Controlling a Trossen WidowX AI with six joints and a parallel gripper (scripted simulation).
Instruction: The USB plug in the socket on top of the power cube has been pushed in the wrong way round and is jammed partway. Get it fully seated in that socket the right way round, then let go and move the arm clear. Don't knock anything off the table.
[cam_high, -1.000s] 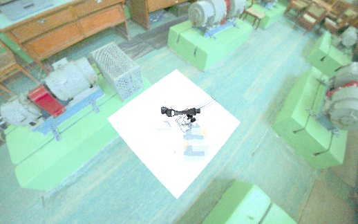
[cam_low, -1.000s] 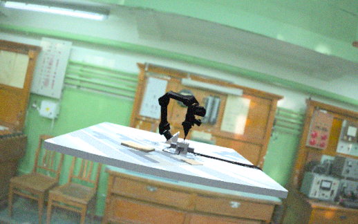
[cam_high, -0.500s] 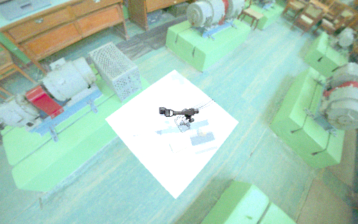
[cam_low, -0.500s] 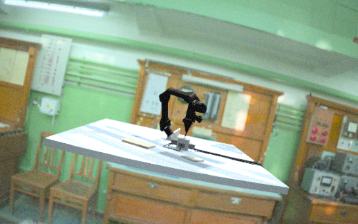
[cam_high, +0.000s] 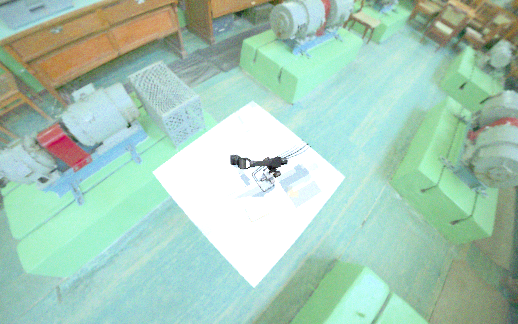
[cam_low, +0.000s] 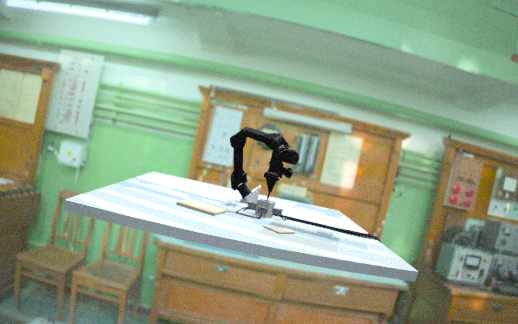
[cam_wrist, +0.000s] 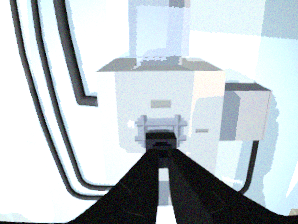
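Now: gripper tip 20 mm above the dark USB plug. The rest, counted from my gripper tip: USB socket: 50 mm below, 10 mm to the right.
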